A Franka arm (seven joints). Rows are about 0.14 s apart.
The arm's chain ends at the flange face. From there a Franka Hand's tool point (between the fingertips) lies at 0.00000 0.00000 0.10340 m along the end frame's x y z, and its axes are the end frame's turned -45 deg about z.
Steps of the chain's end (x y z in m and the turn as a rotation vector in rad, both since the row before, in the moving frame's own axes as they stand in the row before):
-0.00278, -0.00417, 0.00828, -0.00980, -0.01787, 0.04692
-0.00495, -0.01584, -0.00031, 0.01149, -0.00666, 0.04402
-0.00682, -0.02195, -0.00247, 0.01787, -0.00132, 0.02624
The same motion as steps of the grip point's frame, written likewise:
-0.00103, -0.00555, 0.00826, 0.00571, -0.01957, 0.04692
0.00808, -0.01602, -0.00032, 0.01283, 0.00342, 0.04402
0.01193, -0.02173, -0.00249, 0.01357, 0.01170, 0.02624

